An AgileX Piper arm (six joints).
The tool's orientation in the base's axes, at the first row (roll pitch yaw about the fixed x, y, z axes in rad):
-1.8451, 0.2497, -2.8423
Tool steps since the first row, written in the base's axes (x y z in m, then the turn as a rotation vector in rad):
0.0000, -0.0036, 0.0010, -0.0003, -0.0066, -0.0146
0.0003, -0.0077, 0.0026, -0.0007, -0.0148, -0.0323
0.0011, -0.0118, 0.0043, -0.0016, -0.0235, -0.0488
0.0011, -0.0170, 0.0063, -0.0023, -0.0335, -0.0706
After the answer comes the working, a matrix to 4 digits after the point.
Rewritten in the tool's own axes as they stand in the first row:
0.0008, -0.0021, 0.0030, 0.0058, 0.0114, 0.0097
0.0013, -0.0049, 0.0064, 0.0129, 0.0252, 0.0216
0.0013, -0.0077, 0.0099, 0.0203, 0.0376, 0.0334
0.0023, -0.0113, 0.0140, 0.0291, 0.0545, 0.0479

The tool's axes in the first row as the columns of a matrix, in the base's axes (rounded; the answer above uses it unrounded):
-0.9259, 0.1474, 0.3478
-0.2857, 0.3290, -0.9001
-0.2471, -0.9328, -0.2625

